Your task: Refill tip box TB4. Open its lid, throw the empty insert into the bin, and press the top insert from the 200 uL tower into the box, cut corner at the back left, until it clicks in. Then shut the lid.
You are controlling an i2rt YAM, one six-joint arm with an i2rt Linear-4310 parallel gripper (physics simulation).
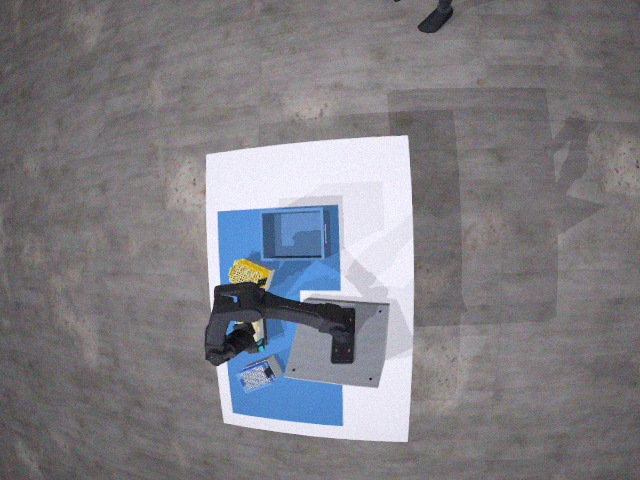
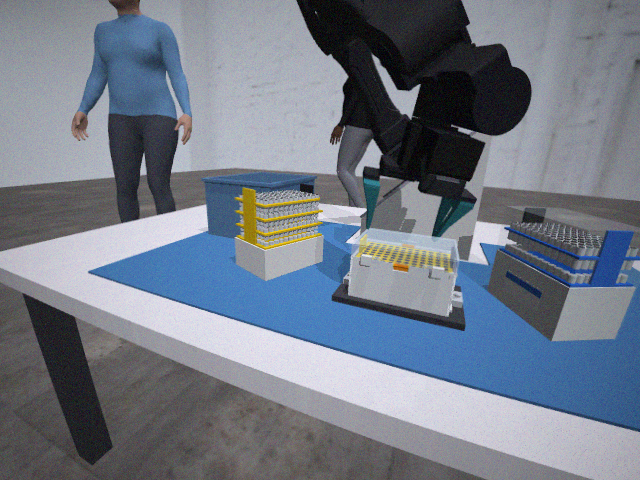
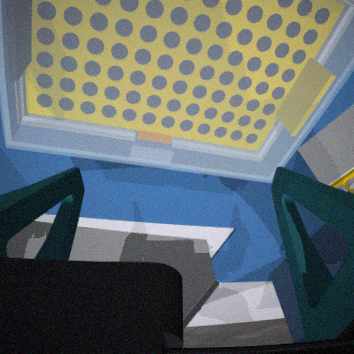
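Note:
The tip box [image 1: 258, 330] [image 2: 400, 289] is white and stands on a black base [image 2: 403, 313]. Its clear lid [image 2: 408, 238] is shut. The yellow insert [image 2: 403, 253] [image 3: 160, 75] inside shows empty holes. My gripper [image 2: 403, 230] [image 3: 177, 177] is open and empty, with its teal fingertips just beyond the box's far side, near lid height. The tower of yellow inserts [image 1: 249, 272] [image 2: 286, 222] is filled with tips and stands on a white block. The blue bin [image 1: 266, 232] [image 2: 222, 209] stands behind it. No TB4 label can be read.
A tower of blue inserts [image 1: 258, 374] [image 2: 560, 279] stands on the other side of the box. The blue mat [image 1: 310, 408] [image 2: 217, 294] lies on the white table [image 1: 310, 165]. The arm's grey mounting plate [image 1: 310, 356] is nearby. Two people stand beyond the table.

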